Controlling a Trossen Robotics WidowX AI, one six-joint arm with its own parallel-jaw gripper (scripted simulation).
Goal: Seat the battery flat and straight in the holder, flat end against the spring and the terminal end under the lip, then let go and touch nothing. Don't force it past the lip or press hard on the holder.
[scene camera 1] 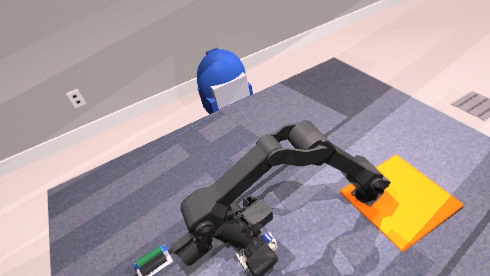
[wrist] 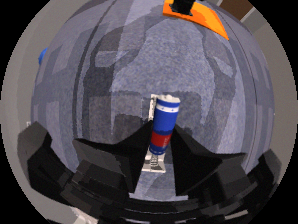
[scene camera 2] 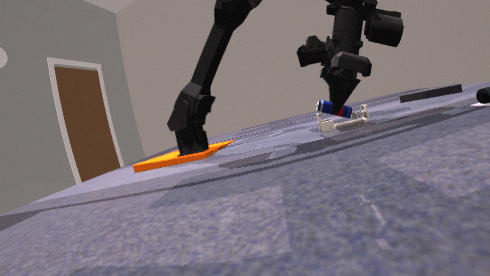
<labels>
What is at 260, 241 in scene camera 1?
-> The gripper.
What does the gripper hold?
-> A battery.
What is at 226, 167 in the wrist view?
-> The gripper.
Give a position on a battery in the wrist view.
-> At 165, 113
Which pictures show the gripper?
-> Scene camera 1, the wrist view and scene camera 2: all of them.
</labels>
